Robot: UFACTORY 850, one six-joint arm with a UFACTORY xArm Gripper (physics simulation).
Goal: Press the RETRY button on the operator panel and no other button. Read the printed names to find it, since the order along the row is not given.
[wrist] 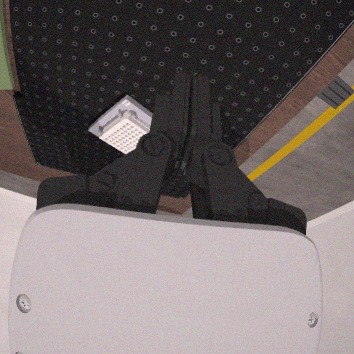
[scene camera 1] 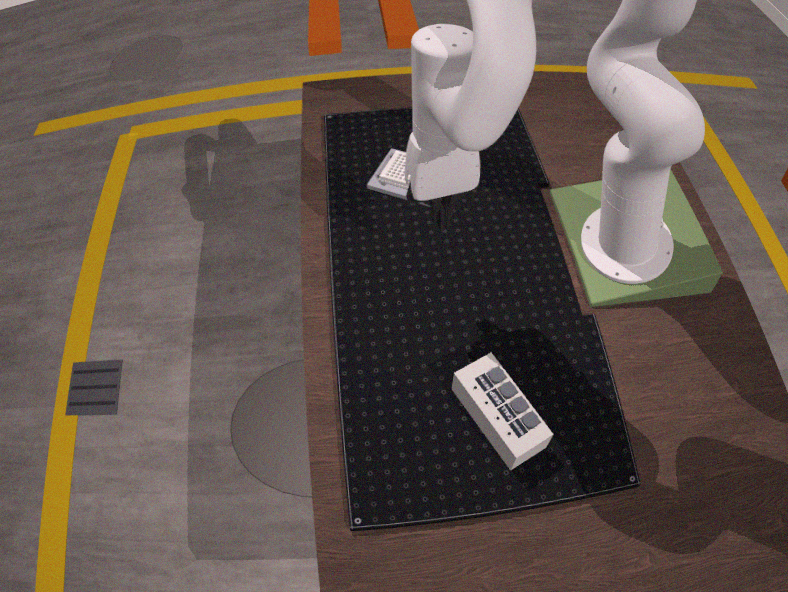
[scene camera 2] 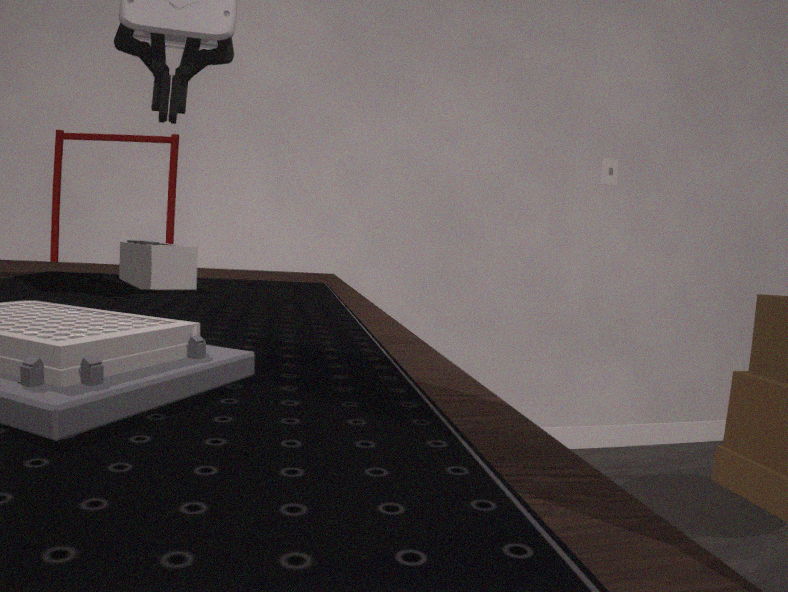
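The operator panel (scene camera 1: 502,411) (scene camera 2: 173,267) is a white box near the front of the black mat. On its top in scene camera 1 is a row of grey round buttons, at the back-left end a first button (scene camera 1: 496,375), then a second (scene camera 1: 507,389), a third (scene camera 1: 519,404) and a last (scene camera 1: 530,419). The label by the second reads SKIP, and by the third CALL. The two end labels are too blurred to read surely. My gripper (scene camera 1: 442,223) (scene camera 2: 168,119) (wrist: 186,92) is shut and empty, high above the mat's back half, well away from the panel. The panel does not show in the wrist view.
A white well plate (scene camera 1: 396,166) (scene camera 2: 114,330) (wrist: 125,133) sits in a grey holder (scene camera 2: 159,385) (wrist: 106,113) on the black mat (scene camera 1: 407,286) (scene camera 2: 331,395) (wrist: 150,30), at the back. The arm's base stands on a green block (scene camera 1: 691,216) to the right. A red frame (scene camera 2: 117,137) stands beyond the table.
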